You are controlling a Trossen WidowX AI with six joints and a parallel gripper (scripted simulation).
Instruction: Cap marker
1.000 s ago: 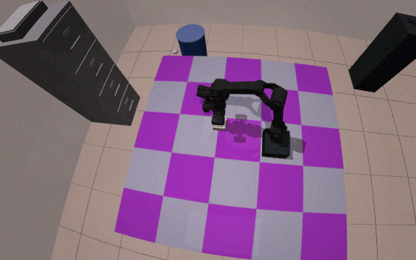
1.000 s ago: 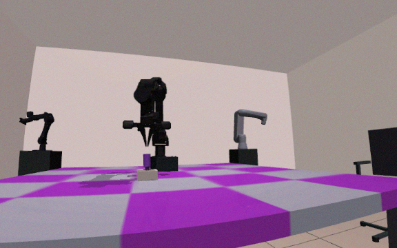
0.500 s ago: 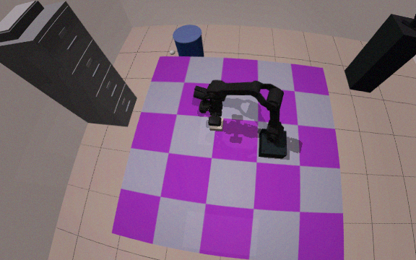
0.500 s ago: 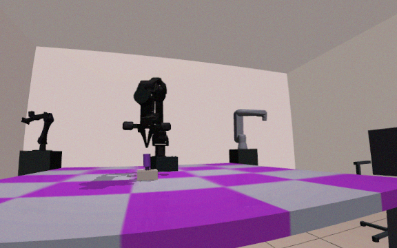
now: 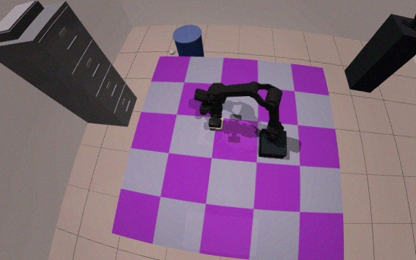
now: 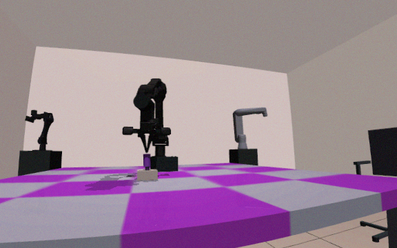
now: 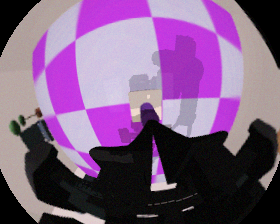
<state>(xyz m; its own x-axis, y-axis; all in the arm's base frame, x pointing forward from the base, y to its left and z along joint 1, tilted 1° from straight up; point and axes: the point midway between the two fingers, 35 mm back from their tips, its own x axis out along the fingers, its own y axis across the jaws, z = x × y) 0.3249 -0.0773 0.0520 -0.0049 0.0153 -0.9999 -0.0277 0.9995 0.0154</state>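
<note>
Right now the purple cap is 30 mm below my gripper tip. Also, from my gripper tip: cream holder block (90 mm below).
</note>
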